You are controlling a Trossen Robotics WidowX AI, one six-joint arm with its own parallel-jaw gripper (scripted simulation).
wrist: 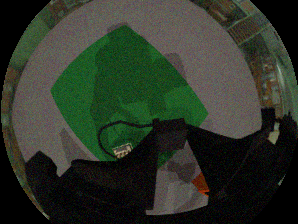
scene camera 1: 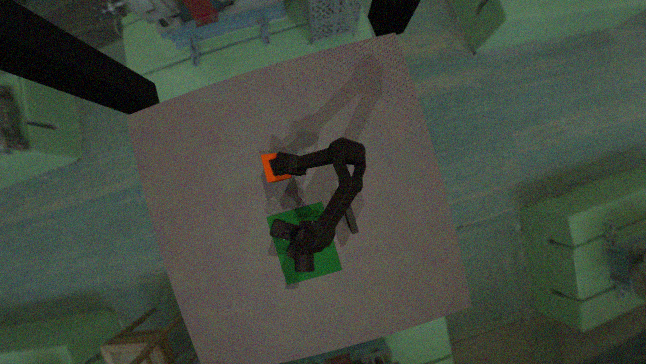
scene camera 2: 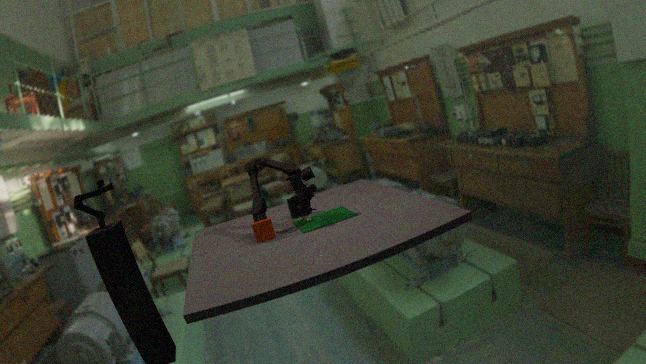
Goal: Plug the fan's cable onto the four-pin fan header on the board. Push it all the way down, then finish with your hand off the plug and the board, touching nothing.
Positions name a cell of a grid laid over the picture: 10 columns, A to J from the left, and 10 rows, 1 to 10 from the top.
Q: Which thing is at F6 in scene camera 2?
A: A green board.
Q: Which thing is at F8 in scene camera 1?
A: A green board.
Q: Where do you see a green board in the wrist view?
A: E4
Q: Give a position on a dark fan plug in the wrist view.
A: F7
